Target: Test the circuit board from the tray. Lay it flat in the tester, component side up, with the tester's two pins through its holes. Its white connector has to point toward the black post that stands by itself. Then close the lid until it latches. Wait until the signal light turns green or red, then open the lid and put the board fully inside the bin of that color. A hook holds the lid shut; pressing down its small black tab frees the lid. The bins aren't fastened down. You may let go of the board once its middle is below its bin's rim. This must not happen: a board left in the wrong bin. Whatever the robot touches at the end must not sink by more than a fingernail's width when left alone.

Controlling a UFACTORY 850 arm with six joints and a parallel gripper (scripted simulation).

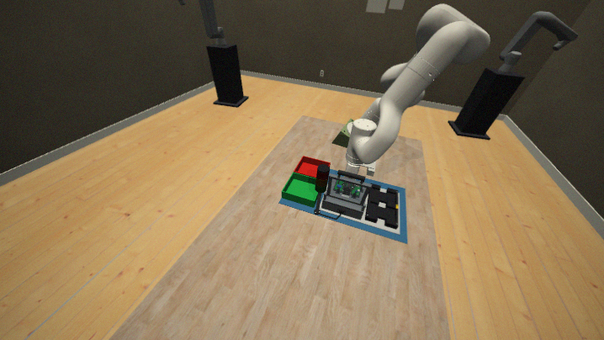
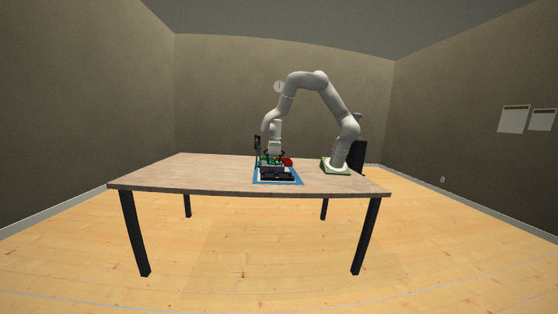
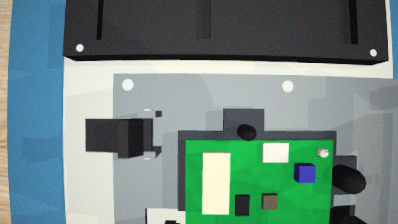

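My gripper is now 10 mm above the green circuit board. The rest, counted from my hand: small black part: 60 mm behind, 70 mm to the left, 10 mm above; green bin: 20 mm ahead, 200 mm to the right, 70 mm below; tester lid: 120 mm ahead, 20 mm to the right, 100 mm above.
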